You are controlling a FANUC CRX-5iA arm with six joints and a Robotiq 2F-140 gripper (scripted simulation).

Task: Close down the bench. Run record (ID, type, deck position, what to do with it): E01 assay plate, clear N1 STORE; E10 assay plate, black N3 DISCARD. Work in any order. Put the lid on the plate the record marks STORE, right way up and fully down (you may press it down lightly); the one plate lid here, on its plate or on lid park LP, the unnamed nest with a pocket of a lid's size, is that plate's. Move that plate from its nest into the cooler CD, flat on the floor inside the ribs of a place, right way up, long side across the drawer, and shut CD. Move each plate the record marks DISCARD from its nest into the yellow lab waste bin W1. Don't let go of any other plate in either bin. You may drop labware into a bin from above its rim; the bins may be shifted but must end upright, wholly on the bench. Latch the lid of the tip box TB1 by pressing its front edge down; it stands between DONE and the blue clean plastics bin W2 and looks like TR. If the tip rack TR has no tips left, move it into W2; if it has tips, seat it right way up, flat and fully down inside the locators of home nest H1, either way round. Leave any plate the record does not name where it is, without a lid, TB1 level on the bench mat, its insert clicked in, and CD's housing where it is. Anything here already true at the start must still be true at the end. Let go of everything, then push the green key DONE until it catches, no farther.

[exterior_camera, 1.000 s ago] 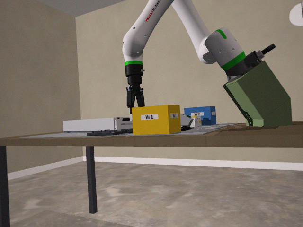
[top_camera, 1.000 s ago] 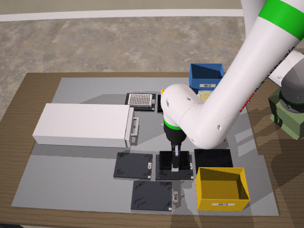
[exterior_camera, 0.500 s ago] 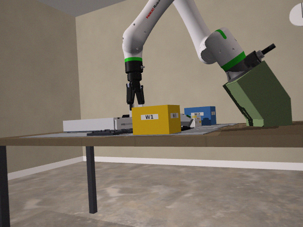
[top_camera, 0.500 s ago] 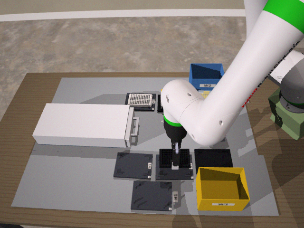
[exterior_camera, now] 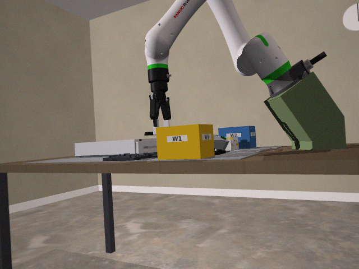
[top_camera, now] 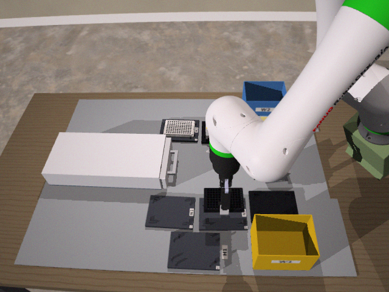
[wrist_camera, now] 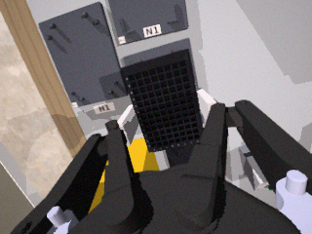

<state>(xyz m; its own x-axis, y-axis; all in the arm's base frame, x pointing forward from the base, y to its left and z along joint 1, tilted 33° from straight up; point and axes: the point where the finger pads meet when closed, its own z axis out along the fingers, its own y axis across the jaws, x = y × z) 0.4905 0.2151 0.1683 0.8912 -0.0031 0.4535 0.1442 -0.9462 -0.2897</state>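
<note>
My hand is 120 mm above the nest N3. From my hand the other things lie so: black plate (20 mm below); then black lid park (170 mm behind, 120 mm below, 60 mm to the right); then home nest H1 (150 mm to the left, 120 mm below, 70 mm ahead).
</note>
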